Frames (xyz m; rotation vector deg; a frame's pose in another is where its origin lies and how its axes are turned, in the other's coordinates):
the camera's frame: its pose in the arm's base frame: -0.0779 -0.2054 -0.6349 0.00 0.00 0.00
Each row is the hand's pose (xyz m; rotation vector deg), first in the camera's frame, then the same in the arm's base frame.
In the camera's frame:
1: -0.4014 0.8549 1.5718 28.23 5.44 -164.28
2: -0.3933 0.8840 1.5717 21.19 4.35 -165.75
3: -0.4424 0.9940 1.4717 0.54 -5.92 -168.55
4: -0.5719 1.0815 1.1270 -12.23 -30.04 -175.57
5: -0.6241 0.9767 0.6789 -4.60 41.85 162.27
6: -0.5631 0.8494 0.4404 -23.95 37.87 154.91
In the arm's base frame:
1: -0.4793 0.6495 0.9369 28.23 5.44 -164.28
2: -0.4712 0.6786 0.9368 21.19 4.35 -165.75
3: -0.5203 0.7886 0.8368 0.54 -5.92 -168.55
4: -0.6498 0.8761 0.4921 -12.23 -30.04 -175.57
5: -0.7020 0.7713 0.0440 -4.60 41.85 162.27
6: -0.6410 0.6440 -0.1945 -23.95 37.87 154.91

